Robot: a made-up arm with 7 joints. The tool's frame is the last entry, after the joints. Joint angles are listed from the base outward.
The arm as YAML. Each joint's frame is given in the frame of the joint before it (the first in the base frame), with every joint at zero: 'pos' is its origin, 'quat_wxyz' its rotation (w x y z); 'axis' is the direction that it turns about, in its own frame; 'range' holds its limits. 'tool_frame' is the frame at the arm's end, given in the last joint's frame.
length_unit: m
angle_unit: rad
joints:
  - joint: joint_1
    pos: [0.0, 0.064, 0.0]
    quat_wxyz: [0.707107, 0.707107, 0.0, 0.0]
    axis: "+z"
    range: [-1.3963, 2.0]
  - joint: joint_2
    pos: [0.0, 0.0, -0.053]
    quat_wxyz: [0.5, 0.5, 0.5, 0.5]
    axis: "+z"
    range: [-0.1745, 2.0]
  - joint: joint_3
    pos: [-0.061, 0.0, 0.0]
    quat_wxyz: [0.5, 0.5, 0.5, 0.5]
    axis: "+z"
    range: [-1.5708, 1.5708]
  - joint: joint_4
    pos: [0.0, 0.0, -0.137]
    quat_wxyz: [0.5, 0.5, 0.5, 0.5]
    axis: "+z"
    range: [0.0, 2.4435]
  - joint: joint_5
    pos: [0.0, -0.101, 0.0]
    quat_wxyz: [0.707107, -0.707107, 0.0, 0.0]
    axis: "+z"
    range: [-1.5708, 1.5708]
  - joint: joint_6
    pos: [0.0, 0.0, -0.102]
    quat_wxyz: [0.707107, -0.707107, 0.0, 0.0]
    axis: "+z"
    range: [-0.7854, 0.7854]
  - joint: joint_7
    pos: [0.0, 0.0, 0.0]
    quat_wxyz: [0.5, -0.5, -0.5, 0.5]
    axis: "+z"
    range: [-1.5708, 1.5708]
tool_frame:
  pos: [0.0, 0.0, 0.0]
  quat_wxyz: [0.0, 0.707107, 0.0, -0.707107]
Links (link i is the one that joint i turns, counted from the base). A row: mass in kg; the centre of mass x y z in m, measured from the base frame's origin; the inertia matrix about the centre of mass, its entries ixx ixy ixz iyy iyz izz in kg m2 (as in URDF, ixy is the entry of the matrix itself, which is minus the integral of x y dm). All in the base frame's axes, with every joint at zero. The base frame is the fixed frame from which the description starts. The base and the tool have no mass.
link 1: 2.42; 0.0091 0.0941 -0.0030; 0.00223 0 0 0.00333 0 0.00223
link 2: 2.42; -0.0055 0.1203 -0.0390; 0.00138 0 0 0.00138 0 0.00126
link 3: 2.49; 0.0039 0.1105 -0.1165; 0.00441 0 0 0.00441 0 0.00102
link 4: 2.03; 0.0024 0.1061 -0.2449; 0.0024 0 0 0.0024 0 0.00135
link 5: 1.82; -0.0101 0.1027 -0.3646; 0.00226 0 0 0.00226 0 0.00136
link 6: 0.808; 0.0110 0.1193 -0.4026; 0.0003 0 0 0.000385 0 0.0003
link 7: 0.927; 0.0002 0.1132 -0.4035; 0.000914 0 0 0.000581 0 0.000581
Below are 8 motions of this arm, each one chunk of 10 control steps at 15 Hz.
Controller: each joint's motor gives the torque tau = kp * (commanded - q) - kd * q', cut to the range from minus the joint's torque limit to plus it. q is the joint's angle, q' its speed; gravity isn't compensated. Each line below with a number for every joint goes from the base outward.
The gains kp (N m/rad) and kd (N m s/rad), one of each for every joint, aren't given. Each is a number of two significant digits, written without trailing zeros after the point. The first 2 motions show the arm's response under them.
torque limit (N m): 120 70 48 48 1.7 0.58 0.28
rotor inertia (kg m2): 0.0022 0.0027 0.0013 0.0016 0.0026 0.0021 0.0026
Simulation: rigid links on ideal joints. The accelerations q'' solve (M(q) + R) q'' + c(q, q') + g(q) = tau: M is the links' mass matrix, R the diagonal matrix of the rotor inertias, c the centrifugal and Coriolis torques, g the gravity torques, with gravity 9.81 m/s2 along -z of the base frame. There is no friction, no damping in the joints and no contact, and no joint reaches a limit. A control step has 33 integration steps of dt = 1/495 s. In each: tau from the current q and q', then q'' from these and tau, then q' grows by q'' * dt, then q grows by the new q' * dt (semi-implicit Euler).
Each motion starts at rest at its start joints. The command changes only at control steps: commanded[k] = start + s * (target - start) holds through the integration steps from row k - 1 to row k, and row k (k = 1, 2, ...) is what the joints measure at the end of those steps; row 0 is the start. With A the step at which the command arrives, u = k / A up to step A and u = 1 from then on. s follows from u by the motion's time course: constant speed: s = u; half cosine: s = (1 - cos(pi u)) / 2; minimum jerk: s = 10 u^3 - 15 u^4 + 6 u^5; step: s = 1 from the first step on.
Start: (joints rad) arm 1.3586 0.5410 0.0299 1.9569 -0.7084 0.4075 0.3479
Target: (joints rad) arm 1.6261 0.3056 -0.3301 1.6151 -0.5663 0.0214 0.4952
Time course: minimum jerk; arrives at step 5
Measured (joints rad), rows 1 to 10:
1: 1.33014 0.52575 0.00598 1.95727 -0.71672 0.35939 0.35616
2: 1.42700 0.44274 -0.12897 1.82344 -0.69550 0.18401 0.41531
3: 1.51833 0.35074 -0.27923 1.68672 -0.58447 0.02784 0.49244
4: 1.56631 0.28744 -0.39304 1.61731 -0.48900 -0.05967 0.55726
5: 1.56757 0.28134 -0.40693 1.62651 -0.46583 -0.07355 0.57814
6: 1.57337 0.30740 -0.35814 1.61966 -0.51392 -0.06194 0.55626
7: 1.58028 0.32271 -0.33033 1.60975 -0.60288 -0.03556 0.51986
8: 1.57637 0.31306 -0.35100 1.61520 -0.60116 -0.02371 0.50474
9: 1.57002 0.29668 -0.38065 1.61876 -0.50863 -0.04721 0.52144
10: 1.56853 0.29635 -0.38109 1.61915 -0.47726 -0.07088 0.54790
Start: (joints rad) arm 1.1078 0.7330 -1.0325 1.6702 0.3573 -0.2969 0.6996
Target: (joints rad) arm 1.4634 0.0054 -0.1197 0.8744 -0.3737 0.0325 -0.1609
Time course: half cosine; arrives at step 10
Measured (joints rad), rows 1 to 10:
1: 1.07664 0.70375 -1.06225 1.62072 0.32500 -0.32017 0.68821
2: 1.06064 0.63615 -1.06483 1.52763 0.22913 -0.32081 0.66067
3: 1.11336 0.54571 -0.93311 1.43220 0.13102 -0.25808 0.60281
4: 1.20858 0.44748 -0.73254 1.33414 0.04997 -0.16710 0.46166
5: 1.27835 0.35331 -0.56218 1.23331 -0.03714 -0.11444 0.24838
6: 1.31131 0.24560 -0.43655 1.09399 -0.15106 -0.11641 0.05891
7: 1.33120 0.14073 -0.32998 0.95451 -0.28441 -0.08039 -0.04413
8: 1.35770 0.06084 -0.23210 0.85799 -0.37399 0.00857 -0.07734
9: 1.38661 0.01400 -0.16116 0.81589 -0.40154 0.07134 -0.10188
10: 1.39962 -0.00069 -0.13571 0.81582 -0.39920 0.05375 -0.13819
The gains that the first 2 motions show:
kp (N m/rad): 280 220 96 89 3.2 1.2 0.97
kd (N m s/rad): 3.2 2.9 0.9 1.6 0.047 0.019 0.024
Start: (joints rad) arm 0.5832 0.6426 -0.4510 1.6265 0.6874 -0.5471 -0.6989
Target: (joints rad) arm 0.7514 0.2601 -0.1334 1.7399 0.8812 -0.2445 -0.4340
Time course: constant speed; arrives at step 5
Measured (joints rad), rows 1 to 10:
1: 0.58431 0.54223 -0.41302 1.57379 0.65641 -0.54503 -0.66402
2: 0.59348 0.44672 -0.39992 1.58949 0.64738 -0.46260 -0.60674
3: 0.64110 0.36994 -0.31873 1.63643 0.71819 -0.34005 -0.50278
4: 0.69589 0.31470 -0.19847 1.67960 0.82022 -0.27009 -0.42827
5: 0.72256 0.25007 -0.11660 1.70652 0.88086 -0.28067 -0.41144
6: 0.70685 0.25214 -0.16645 1.71293 0.87903 -0.32486 -0.43248
7: 0.68926 0.24683 -0.18038 1.67474 0.79317 -0.31580 -0.42730
8: 0.69252 0.25398 -0.16323 1.66546 0.75801 -0.26574 -0.41817
9: 0.70381 0.25931 -0.14754 1.68673 0.81852 -0.25155 -0.42059
10: 0.70670 0.25520 -0.15360 1.69895 0.86681 -0.29351 -0.43001

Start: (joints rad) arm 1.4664 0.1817 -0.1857 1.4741 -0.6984 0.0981 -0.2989
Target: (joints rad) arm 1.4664 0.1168 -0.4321 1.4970 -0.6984 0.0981 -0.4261
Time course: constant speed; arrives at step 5
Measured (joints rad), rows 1 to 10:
1: 1.41325 0.18253 -0.24381 1.48770 -0.71722 0.07992 -0.32712
2: 1.38680 0.14919 -0.34762 1.42419 -0.71300 0.00843 -0.33966
3: 1.38368 0.12594 -0.41822 1.43626 -0.66415 0.00868 -0.30036
4: 1.40833 0.11925 -0.44112 1.47593 -0.63872 0.03193 -0.29192
5: 1.42282 0.11727 -0.46514 1.49785 -0.68210 0.04379 -0.36867
6: 1.40880 0.11116 -0.48140 1.48708 -0.68771 0.02619 -0.44938
7: 1.39766 0.11625 -0.48394 1.46470 -0.65124 0.01094 -0.44362
8: 1.40067 0.12216 -0.47273 1.46215 -0.66974 0.02924 -0.37719
9: 1.40977 0.12178 -0.46495 1.47465 -0.70119 0.05235 -0.33961
10: 1.41180 0.11779 -0.46889 1.48293 -0.68377 0.04634 -0.36492

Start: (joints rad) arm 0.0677 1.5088 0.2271 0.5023 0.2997 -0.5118 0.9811
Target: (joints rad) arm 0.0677 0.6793 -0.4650 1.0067 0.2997 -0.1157 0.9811
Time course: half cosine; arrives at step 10
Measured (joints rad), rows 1 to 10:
1: 0.06182 1.44161 0.19169 0.50870 0.29667 -0.51257 0.96964
2: 0.04843 1.30634 0.10198 0.52873 0.27365 -0.48679 0.95272
3: 0.04065 1.18470 0.00391 0.58322 0.24695 -0.41527 0.95556
4: 0.04596 1.09650 -0.08464 0.66751 0.26098 -0.32876 0.97058
5: 0.05412 1.00148 -0.17584 0.75064 0.28568 -0.25805 0.96787
6: 0.05079 0.87409 -0.28904 0.81893 0.27557 -0.19501 0.94506
7: 0.03799 0.74153 -0.40792 0.88178 0.25264 -0.12033 0.92825
8: 0.03228 0.65053 -0.49039 0.94011 0.26280 -0.05933 0.93600
9: 0.04156 0.61812 -0.51512 0.97578 0.28678 -0.04819 0.95725
10: 0.05203 0.62925 -0.50160 0.98020 0.28417 -0.07200 0.96677

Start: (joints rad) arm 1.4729 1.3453 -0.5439 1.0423 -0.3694 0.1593 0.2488
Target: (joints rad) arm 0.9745 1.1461 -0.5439 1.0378 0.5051 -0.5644 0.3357
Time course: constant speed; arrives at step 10
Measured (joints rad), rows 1 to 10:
1: 1.39818 1.33791 -0.57775 1.00791 -0.28795 0.08279 0.23908
2: 1.31938 1.28207 -0.62911 0.96731 -0.19535 -0.04094 0.27415
3: 1.26647 1.23373 -0.63933 1.00591 -0.08848 -0.11444 0.33778
4: 1.22773 1.21646 -0.62040 1.03295 0.05083 -0.18380 0.36033
5: 1.18033 1.21756 -0.60707 1.01044 0.11743 -0.26553 0.32908
6: 1.12638 1.20641 -0.60804 0.98449 0.11780 -0.33185 0.29849
7: 1.07349 1.17447 -0.61558 0.98978 0.19242 -0.38530 0.31501
8: 1.02174 1.13704 -0.62399 1.00830 0.34168 -0.45410 0.35505
9: 0.96989 1.11119 -0.62766 1.01316 0.44220 -0.54148 0.37389
10: 0.91963 1.09808 -0.62345 1.00250 0.48169 -0.62570 0.37035

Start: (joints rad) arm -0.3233 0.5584 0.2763 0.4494 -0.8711 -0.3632 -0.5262
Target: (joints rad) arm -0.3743 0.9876 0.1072 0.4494 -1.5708 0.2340 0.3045
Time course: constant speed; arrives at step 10
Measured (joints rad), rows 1 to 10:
1: -0.31741 0.55553 0.24388 0.43902 -0.90699 -0.28014 -0.49129
2: -0.32395 0.57169 0.21726 0.43738 -0.96267 -0.15055 -0.37927
3: -0.33451 0.63029 0.20858 0.43143 -1.03121 -0.09426 -0.24149
4: -0.33939 0.69801 0.20104 0.43412 -1.14082 -0.07142 -0.14793
5: -0.33871 0.74120 0.18273 0.44643 -1.23418 -0.01812 -0.10273
6: -0.34256 0.76450 0.15795 0.45214 -1.26377 0.05066 -0.06082
7: -0.35304 0.79223 0.13640 0.44514 -1.28951 0.09761 0.01815
8: -0.36177 0.83628 0.12082 0.43909 -1.36884 0.13471 0.13175
9: -0.36438 0.88856 0.10725 0.44484 -1.47099 0.19383 0.23960
10: -0.36630 0.93511 0.09126 0.45497 -1.55011 0.27191 0.31536

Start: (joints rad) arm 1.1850 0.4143 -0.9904 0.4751 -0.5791 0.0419 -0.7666
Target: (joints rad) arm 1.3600 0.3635 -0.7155 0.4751 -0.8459 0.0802 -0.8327
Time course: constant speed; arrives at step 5
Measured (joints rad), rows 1 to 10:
1: 1.16160 0.39440 -0.95966 0.43977 -0.60920 0.05176 -0.76956
2: 1.15486 0.37649 -0.92046 0.40741 -0.64152 0.07347 -0.74056
3: 1.21030 0.37411 -0.85314 0.40895 -0.69185 0.08491 -0.69927
4: 1.28302 0.37331 -0.78185 0.43456 -0.77893 0.09384 -0.72649
5: 1.32246 0.35966 -0.72689 0.44617 -0.85035 0.09158 -0.81978
6: 1.30842 0.35131 -0.73557 0.44699 -0.83322 0.07768 -0.89109
7: 1.27374 0.34608 -0.74822 0.41614 -0.78712 0.05450 -0.86480
8: 1.26245 0.35413 -0.74826 0.39567 -0.78678 0.06002 -0.76416
9: 1.28120 0.36637 -0.73892 0.40216 -0.82391 0.09055 -0.70119
10: 1.29978 0.36703 -0.73313 0.42117 -0.83962 0.10786 -0.74018

